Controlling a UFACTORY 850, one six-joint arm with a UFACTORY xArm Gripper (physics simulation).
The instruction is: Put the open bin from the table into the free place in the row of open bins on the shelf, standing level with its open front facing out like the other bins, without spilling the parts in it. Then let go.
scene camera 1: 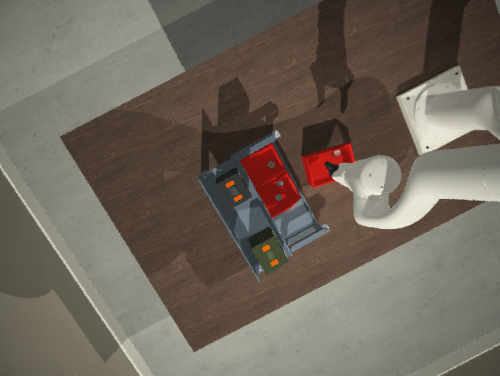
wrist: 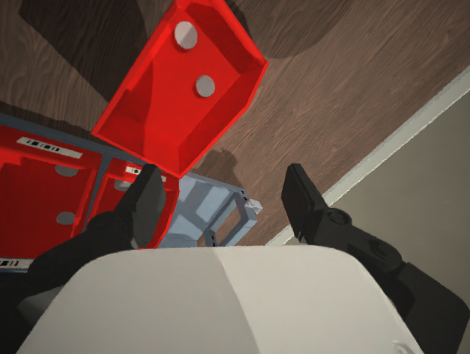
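Observation:
The loose red open bin (scene camera 1: 320,175) (wrist: 170,110) stands on the table beside the shelf, with two round grey parts in it in the wrist view. The grey-blue shelf (scene camera 1: 246,276) (wrist: 192,200) holds a row of two red open bins, a wider one (scene camera 1: 263,164) (wrist: 40,200) and a narrower one (scene camera 1: 283,202) (wrist: 107,200). The free place (scene camera 1: 298,220) is at the row's end, beside the narrower bin. My gripper (scene camera 1: 331,169) (wrist: 224,180) is open and empty, above the loose bin in the scene view; its height over the bin is hard to tell.
A dark case with orange latches (scene camera 1: 240,194) and a green case with orange latches (scene camera 1: 270,256) stand on the shelf behind the red bins. A shelf end frame (scene camera 1: 307,241) (wrist: 247,225) borders the free place. The wooden table (scene camera 1: 170,210) (wrist: 310,100) surrounds the shelf.

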